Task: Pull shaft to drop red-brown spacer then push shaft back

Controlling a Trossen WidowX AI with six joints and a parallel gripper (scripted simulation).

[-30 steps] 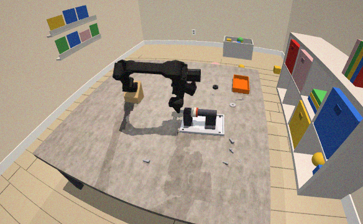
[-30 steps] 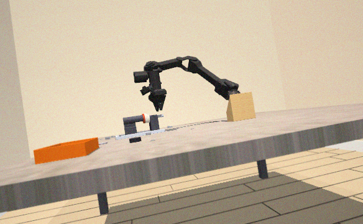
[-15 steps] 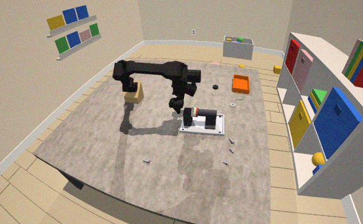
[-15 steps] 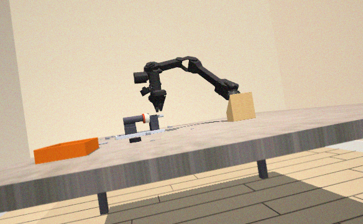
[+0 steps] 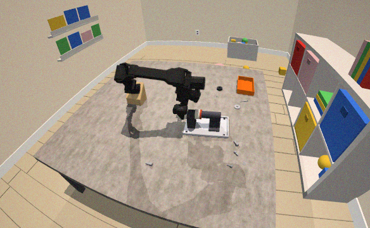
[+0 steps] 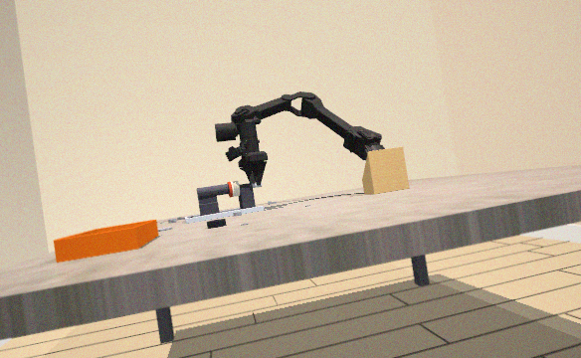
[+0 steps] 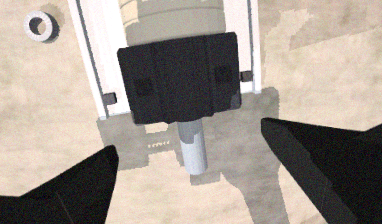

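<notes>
Right now my gripper tip is 70 mm short of the shaft. Also, from my gripper tip: black disc 380 mm to the left, 170 mm ahead, 70 mm below; then red-brown spacer 80 mm ahead; then orange tray 440 mm to the left, 360 mm ahead, 70 mm below.
</notes>
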